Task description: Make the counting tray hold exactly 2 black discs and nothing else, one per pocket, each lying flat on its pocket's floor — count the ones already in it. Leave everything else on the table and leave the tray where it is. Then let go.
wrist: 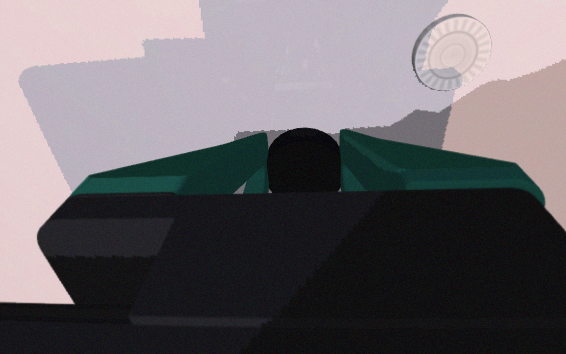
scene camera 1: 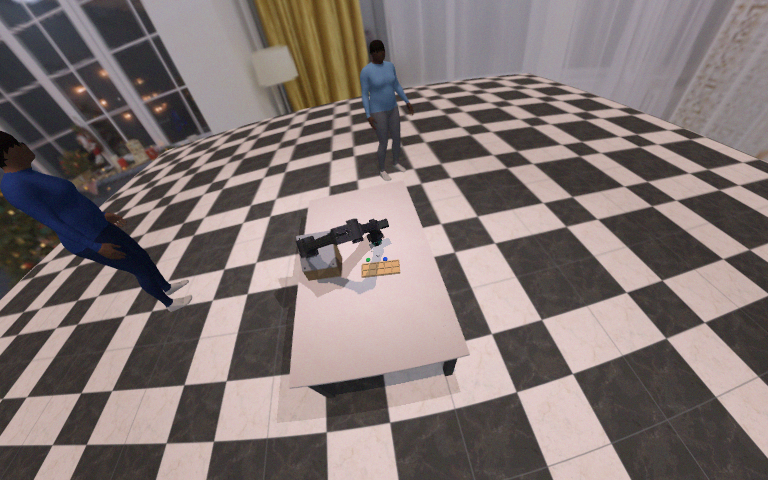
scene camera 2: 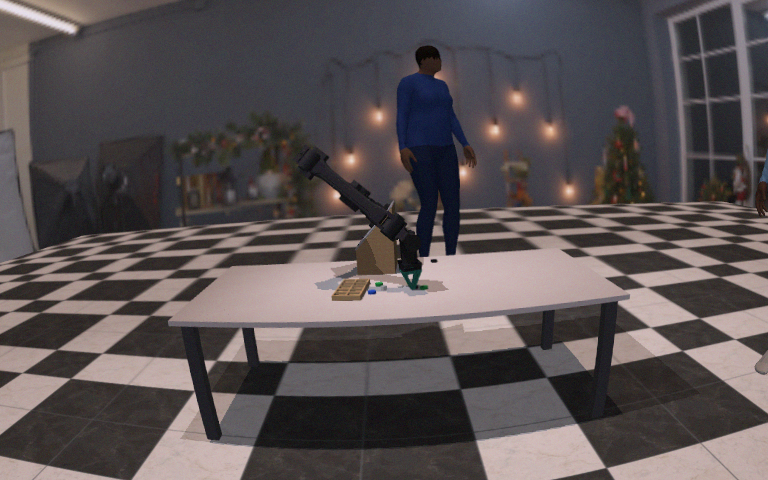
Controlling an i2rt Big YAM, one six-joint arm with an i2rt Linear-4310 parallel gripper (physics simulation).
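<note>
My gripper (scene camera 1: 376,243) (scene camera 2: 416,286) (wrist: 303,147) is shut on a black disc (wrist: 304,150), its two green fingers pressing the disc's sides low over the table. Another black disc (scene camera 2: 433,260) lies farther back on the table, behind the gripper in scene camera 2. The tan counting tray (scene camera 1: 381,275) (scene camera 2: 342,298) lies flat, apart from the gripper, to its left in scene camera 2. No disc can be made out in its pockets at this size. Whether the held disc touches the table is hard to tell.
A green disc (scene camera 1: 368,259) (scene camera 2: 378,284), a blue disc (scene camera 1: 385,259) (scene camera 2: 371,292) and a white disc (wrist: 452,52) lie between gripper and tray. Another green disc (scene camera 2: 423,287) lies right beside the fingertips. The arm's wooden base block (scene camera 1: 322,272) (scene camera 2: 376,257) stands behind the tray.
</note>
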